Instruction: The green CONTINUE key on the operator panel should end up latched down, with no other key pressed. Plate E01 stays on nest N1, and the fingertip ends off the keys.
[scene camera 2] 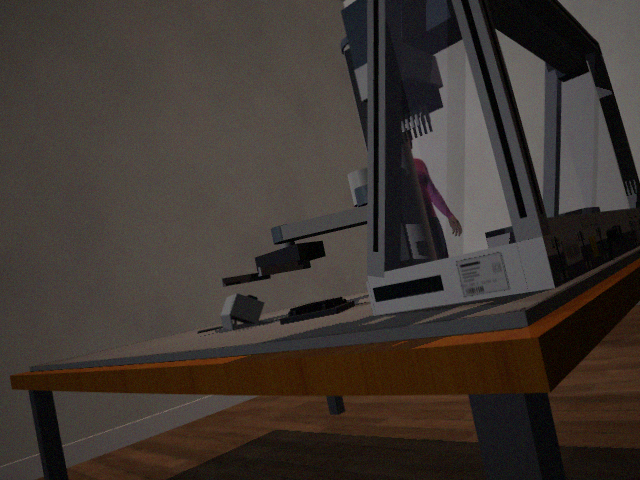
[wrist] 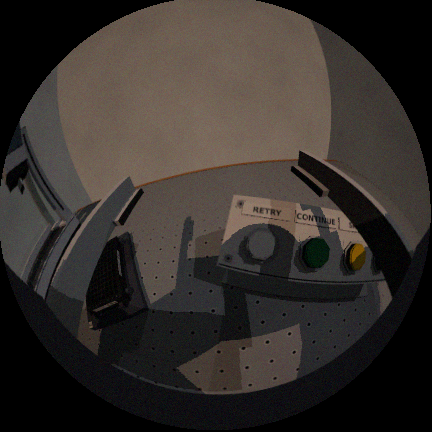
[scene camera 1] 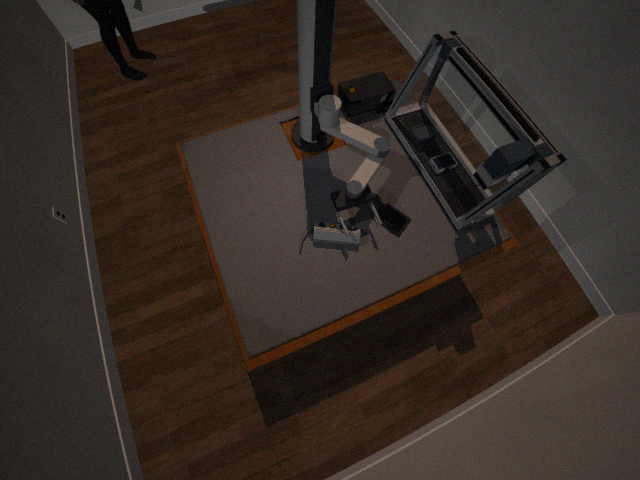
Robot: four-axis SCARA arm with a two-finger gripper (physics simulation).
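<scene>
The operator panel [scene camera 1: 336,237] [scene camera 2: 248,308] [wrist: 231,222] is a light, sloped box. In the wrist view its green CONTINUE key [wrist: 315,252] sits between the grey RETRY key [wrist: 261,244] and a yellow key [wrist: 356,256]; whether the green key is latched cannot be told. My gripper [scene camera 1: 364,228] [scene camera 2: 226,281] [wrist: 214,165] is open and empty, with its fingers above the panel, apart from it in scene camera 2. The right finger hides the panel's right end in the wrist view. A dark plate on a dark nest [scene camera 1: 392,219] [scene camera 2: 317,308] [wrist: 107,280] lies beside the panel; its label is unreadable.
A framed, glass-sided machine [scene camera 1: 439,63] [scene camera 2: 532,268] stands on the table [scene camera 1: 248,206] beyond the nest. The arm's column [scene camera 1: 306,67] rises at the back, with a black box [scene camera 1: 367,94] beside it. A person [scene camera 1: 111,36] [scene camera 2: 426,186] stands away from the table.
</scene>
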